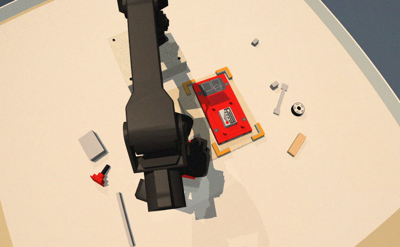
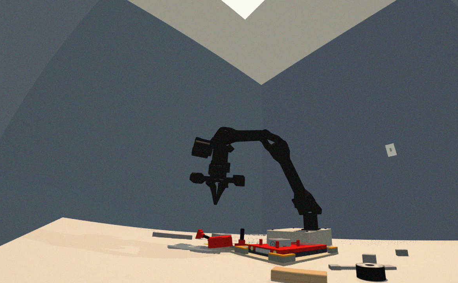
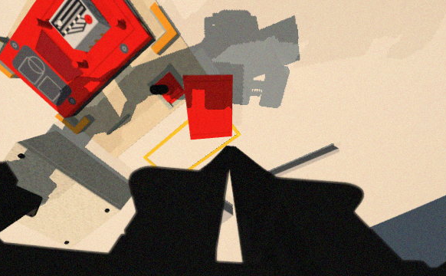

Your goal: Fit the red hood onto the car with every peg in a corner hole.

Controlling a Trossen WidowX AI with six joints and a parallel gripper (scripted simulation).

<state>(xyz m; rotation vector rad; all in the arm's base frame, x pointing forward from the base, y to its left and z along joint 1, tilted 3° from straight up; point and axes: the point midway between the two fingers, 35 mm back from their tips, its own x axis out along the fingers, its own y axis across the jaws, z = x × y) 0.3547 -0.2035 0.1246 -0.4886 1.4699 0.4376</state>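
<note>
My gripper tip is 3 cm to the right of the red hood and 11 cm above it. The rest, counted from my gripper tip: grey engine block: 2 cm behind, 22 cm to the left, 11 cm below; then red-based black knob: 2 cm behind, 10 cm to the left, 10 cm below; then grey bar: 2 cm ahead, 18 cm to the right, 12 cm below.
</note>
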